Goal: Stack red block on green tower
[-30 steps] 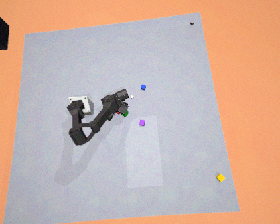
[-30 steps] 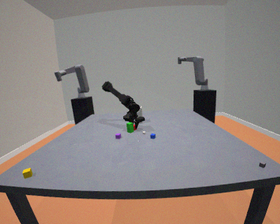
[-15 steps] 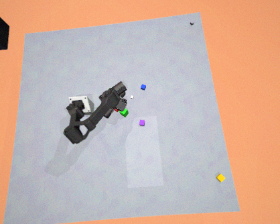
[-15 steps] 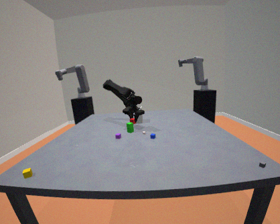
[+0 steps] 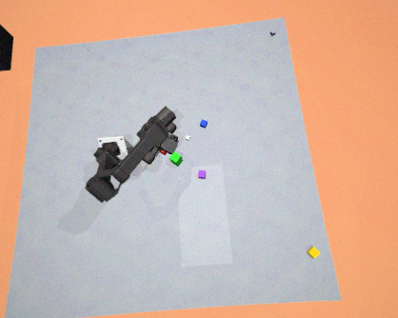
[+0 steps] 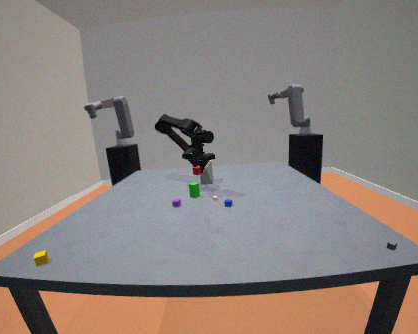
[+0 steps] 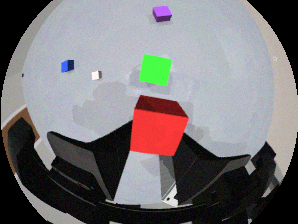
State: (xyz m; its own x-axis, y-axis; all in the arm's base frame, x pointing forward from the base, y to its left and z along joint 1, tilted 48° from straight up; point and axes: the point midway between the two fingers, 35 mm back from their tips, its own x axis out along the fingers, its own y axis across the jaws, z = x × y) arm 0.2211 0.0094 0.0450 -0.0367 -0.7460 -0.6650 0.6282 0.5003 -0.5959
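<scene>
Now: the green block 70 mm below my gripper tip, 50 mm ahead of it and 30 mm to the right of it. From my gripper tip the other things lie so: purple cube (150 mm ahead, 110 mm to the right, 100 mm below); small white cube (110 mm below, 100 mm ahead, 80 mm to the left); red block (10 mm to the right, 10 mm ahead, 10 mm above).
</scene>
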